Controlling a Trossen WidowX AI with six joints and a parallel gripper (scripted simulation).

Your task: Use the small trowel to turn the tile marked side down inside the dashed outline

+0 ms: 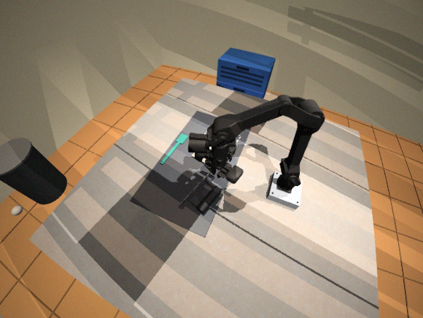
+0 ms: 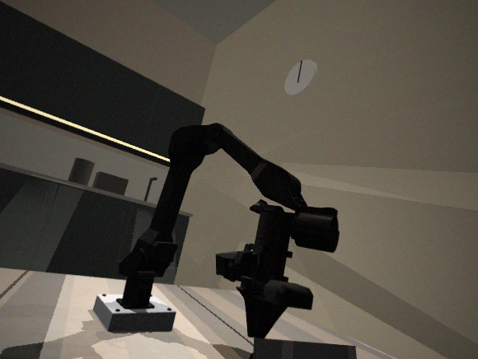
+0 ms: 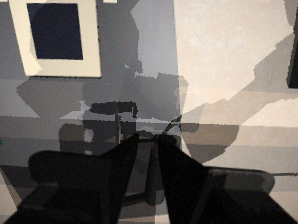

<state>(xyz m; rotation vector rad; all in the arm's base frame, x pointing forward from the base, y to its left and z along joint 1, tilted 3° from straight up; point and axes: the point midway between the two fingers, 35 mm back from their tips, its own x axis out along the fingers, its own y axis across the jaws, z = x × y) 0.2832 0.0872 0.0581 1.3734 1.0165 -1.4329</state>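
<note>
Right now my gripper tip is 120 mm short of the grey mat, 100 mm to the left of it and 80 mm above it. Round my gripper tip: tan square tile: 100 mm ahead, 130 mm to the right, 60 mm below; teal trowel: 250 mm ahead, 120 mm to the right, 60 mm below.
</note>
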